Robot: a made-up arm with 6 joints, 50 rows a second.
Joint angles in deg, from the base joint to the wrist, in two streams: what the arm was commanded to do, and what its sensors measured. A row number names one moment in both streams.
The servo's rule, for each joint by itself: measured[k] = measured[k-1] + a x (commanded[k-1-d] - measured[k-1]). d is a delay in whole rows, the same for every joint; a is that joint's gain. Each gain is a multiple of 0.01, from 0.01 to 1. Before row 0 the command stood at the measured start. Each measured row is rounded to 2 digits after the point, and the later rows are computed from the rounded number. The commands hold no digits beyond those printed.
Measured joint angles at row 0:
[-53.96 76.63 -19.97 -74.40 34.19 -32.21]
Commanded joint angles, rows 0 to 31:
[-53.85 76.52 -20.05 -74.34 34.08 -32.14]
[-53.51 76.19 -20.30 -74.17 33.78 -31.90]
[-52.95 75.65 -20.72 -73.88 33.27 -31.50]
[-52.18 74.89 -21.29 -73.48 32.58 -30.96]
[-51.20 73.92 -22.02 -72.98 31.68 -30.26]
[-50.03 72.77 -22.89 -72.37 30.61 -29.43]
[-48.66 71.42 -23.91 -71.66 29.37 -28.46]
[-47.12 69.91 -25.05 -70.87 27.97 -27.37]
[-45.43 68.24 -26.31 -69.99 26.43 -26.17]
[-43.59 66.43 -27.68 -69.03 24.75 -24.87]
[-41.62 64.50 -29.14 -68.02 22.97 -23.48]
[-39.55 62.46 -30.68 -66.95 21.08 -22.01]
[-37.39 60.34 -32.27 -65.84 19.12 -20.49]
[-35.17 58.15 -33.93 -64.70 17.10 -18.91]
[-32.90 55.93 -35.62 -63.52 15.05 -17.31]
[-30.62 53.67 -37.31 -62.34 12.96 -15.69]
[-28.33 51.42 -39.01 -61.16 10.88 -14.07]
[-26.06 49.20 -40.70 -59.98 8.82 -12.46]
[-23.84 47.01 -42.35 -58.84 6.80 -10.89]
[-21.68 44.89 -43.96 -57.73 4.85 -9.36]
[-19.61 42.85 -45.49 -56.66 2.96 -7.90]
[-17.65 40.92 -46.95 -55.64 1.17 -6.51]
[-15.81 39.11 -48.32 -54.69 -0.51 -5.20]
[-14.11 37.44 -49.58 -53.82 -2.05 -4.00]
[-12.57 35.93 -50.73 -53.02 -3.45 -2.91]
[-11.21 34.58 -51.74 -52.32 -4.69 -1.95]
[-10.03 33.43 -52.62 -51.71 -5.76 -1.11]
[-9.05 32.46 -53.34 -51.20 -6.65 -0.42]
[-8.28 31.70 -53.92 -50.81 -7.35 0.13]
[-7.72 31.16 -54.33 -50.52 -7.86 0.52]
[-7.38 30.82 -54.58 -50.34 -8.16 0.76]
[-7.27 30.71 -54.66 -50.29 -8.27 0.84]
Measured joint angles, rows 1 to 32:
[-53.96 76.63 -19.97 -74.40 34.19 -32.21]
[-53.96 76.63 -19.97 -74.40 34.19 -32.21]
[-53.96 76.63 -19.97 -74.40 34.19 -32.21]
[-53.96 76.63 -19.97 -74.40 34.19 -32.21]
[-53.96 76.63 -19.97 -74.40 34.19 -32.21]
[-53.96 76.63 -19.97 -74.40 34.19 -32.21]
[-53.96 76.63 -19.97 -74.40 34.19 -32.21]
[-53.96 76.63 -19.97 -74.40 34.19 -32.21]
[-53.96 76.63 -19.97 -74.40 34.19 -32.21]
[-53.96 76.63 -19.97 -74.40 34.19 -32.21]
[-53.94 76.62 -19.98 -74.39 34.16 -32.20]
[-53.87 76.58 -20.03 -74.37 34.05 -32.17]
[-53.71 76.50 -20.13 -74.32 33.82 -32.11]
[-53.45 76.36 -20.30 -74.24 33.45 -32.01]
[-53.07 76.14 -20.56 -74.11 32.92 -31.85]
[-52.55 75.84 -20.91 -73.94 32.23 -31.63]
[-51.89 75.44 -21.36 -73.71 31.37 -31.34]
[-51.08 74.94 -21.91 -73.43 30.35 -30.98]
[-50.12 74.34 -22.57 -73.09 29.17 -30.55]
[-49.01 73.63 -23.34 -72.68 27.84 -30.04]
[-47.75 72.81 -24.21 -72.21 26.38 -29.45]
[-46.36 71.88 -25.18 -71.68 24.79 -28.78]
[-44.84 70.84 -26.24 -71.10 23.09 -28.03]
[-43.20 69.70 -27.39 -70.46 21.29 -27.21]
[-41.45 68.46 -28.62 -69.77 19.42 -26.32]
[-39.61 67.13 -29.92 -69.03 17.48 -25.36]
[-37.69 65.72 -31.28 -68.24 15.50 -24.34]
[-35.71 64.23 -32.69 -67.41 13.50 -23.27]
[-33.69 62.68 -34.14 -66.55 11.49 -22.16]
[-31.65 61.08 -35.61 -65.67 9.50 -21.01]
[-29.60 59.44 -37.09 -64.77 7.54 -19.83]
[-27.57 57.77 -38.57 -63.86 5.63 -18.63]
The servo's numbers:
d 10
a 0.17 0.09 0.15 0.10 0.30 0.09

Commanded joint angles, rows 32 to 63:
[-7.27 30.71 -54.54 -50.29 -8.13 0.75]
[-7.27 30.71 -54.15 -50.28 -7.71 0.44]
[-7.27 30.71 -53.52 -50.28 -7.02 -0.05]
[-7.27 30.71 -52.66 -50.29 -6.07 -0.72]
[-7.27 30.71 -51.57 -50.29 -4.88 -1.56]
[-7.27 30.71 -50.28 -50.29 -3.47 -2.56]
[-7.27 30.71 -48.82 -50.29 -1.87 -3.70]
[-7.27 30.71 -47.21 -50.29 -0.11 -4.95]
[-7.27 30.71 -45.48 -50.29 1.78 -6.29]
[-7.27 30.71 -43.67 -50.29 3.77 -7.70]
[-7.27 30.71 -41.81 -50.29 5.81 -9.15]
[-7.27 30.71 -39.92 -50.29 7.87 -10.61]
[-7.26 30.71 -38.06 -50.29 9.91 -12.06]
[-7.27 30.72 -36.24 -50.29 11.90 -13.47]
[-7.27 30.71 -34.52 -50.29 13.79 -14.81]
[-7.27 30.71 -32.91 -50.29 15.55 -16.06]
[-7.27 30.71 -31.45 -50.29 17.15 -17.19]
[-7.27 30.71 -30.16 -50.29 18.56 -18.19]
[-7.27 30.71 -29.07 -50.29 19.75 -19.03]
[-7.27 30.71 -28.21 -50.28 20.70 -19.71]
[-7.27 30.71 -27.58 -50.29 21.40 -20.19]
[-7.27 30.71 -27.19 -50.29 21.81 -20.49]
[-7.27 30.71 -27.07 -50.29 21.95 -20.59]
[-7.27 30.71 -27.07 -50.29 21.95 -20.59]
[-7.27 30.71 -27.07 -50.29 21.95 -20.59]
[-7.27 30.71 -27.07 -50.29 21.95 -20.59]
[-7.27 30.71 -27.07 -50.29 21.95 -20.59]
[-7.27 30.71 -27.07 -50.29 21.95 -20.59]
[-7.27 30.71 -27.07 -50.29 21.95 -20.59]
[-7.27 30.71 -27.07 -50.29 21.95 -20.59]
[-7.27 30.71 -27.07 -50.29 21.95 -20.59]
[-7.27 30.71 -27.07 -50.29 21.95 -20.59]
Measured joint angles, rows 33 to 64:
[-25.57 56.09 -40.03 -62.94 3.79 -17.42]
[-23.62 54.41 -41.46 -62.03 2.04 -16.21]
[-21.74 52.75 -42.85 -61.13 0.39 -15.01]
[-19.95 51.11 -44.18 -60.25 -1.13 -13.83]
[-18.26 49.52 -45.45 -59.40 -2.52 -12.69]
[-16.69 47.98 -46.63 -58.58 -3.76 -11.59]
[-15.26 46.51 -47.72 -57.80 -4.84 -10.54]
[-13.98 45.13 -48.71 -57.07 -5.75 -9.54]
[-12.86 43.84 -49.59 -56.40 -6.47 -8.61]
[-11.91 42.66 -50.35 -55.79 -7.01 -7.76]
[-11.12 41.58 -50.98 -55.24 -7.35 -6.99]
[-10.47 40.60 -51.46 -54.74 -7.46 -6.32]
[-9.93 39.71 -51.77 -54.29 -7.33 -5.76]
[-9.48 38.90 -51.90 -53.89 -6.95 -5.31]
[-9.10 38.16 -51.85 -53.53 -6.33 -4.97]
[-8.79 37.49 -51.61 -53.21 -5.47 -4.75]
[-8.53 36.88 -51.19 -52.92 -4.39 -4.66]
[-8.32 36.32 -50.59 -52.66 -3.11 -4.69]
[-8.14 35.82 -49.82 -52.42 -1.64 -4.83]
[-7.99 35.36 -48.90 -52.21 -0.02 -5.09]
[-7.87 34.94 -47.84 -52.02 1.73 -5.46]
[-7.77 34.56 -46.65 -51.85 3.57 -5.92]
[-7.68 34.21 -45.36 -51.69 5.47 -6.47]
[-7.61 33.90 -43.99 -51.55 7.40 -7.10]
[-7.55 33.61 -42.57 -51.42 9.32 -7.79]
[-7.50 33.35 -41.12 -51.31 11.19 -8.53]
[-7.46 33.11 -39.67 -51.21 12.98 -9.31]
[-7.43 32.89 -38.24 -51.12 14.65 -10.11]
[-7.40 32.69 -36.86 -51.04 16.18 -10.91]
[-7.38 32.51 -35.56 -50.96 17.54 -11.70]
[-7.36 32.35 -34.36 -50.89 18.70 -12.46]
[-7.34 32.20 -33.28 -50.83 19.63 -13.18]

